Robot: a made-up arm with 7 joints. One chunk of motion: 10 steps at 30 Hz.
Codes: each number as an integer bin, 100 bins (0 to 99) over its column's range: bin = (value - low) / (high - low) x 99, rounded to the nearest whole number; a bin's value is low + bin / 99 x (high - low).
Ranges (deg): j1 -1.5..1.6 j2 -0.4..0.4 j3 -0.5..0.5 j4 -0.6..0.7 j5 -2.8..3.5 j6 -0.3..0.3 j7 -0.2..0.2
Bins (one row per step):
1: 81 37 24 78 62 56 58
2: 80 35 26 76 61 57 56
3: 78 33 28 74 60 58 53
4: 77 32 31 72 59 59 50
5: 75 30 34 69 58 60 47
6: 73 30 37 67 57 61 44
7: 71 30 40 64 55 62 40
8: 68 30 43 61 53 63 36
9: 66 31 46 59 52 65 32
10: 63 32 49 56 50 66 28
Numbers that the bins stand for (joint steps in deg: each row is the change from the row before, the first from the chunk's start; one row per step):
1: 1.036 -0.101 -0.258 0.424 1.145 0.039 0.034
2: 1.005 -0.117 -0.237 0.398 1.082 0.045 0.026
3: 0.942 -0.133 -0.217 0.372 1.018 0.052 0.014
4: 0.911 -0.141 -0.187 0.345 0.955 0.058 0.002
5: 0.848 -0.158 -0.157 0.306 0.891 0.064 -0.010
6: 0.786 -0.158 -0.126 0.280 0.827 0.070 -0.022
7: 0.723 -0.158 -0.096 0.240 0.700 0.076 -0.038
8: 0.629 -0.158 -0.066 0.201 0.573 0.082 -0.055
9: 0.567 -0.149 -0.035 0.175 0.509 0.094 -0.071
10: 0.473 -0.141 -0.005 0.135 0.382 0.100 -0.087

